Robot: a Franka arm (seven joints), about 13 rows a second.
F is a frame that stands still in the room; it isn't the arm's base.
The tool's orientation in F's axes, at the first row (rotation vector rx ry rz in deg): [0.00, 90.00, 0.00]
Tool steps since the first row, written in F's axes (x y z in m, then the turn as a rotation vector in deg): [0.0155, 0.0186, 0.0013, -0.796, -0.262, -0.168]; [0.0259, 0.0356, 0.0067, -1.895, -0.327, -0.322]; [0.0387, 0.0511, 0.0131, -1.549, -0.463, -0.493]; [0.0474, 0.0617, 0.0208, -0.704, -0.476, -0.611]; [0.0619, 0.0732, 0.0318, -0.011, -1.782, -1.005]
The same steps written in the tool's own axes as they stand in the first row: [-0.0013, 0.0186, 0.0155, 0.168, -0.262, -0.796]; [-0.0067, 0.0356, 0.0259, 0.322, -0.327, -1.895]; [-0.0131, 0.0511, 0.0387, 0.493, -0.463, -1.549]; [-0.0208, 0.0617, 0.0474, 0.611, -0.476, -0.704]; [-0.0318, 0.0732, 0.0619, 1.005, -1.782, -0.011]
